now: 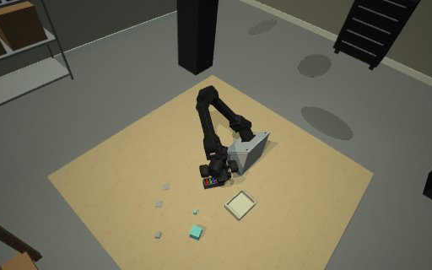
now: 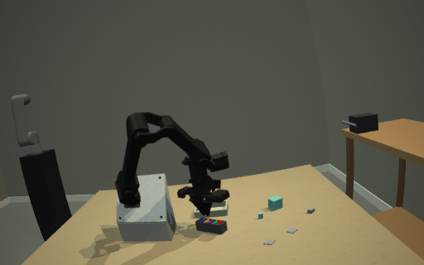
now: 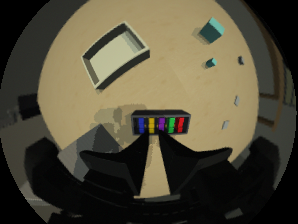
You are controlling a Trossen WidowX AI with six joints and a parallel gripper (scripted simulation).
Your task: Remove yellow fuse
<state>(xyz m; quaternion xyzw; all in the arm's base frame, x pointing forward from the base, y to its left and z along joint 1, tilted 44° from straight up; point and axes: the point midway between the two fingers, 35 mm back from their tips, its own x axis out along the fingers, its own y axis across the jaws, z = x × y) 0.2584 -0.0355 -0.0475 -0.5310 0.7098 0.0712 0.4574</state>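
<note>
The yellow fuse lies 4 cm below my gripper tip. The rest, counted from my gripper tip: teal cube 27 cm ahead, 11 cm to the left, 4 cm below; cream tray 1 cm ahead, 17 cm to the left, 6 cm below.
</note>
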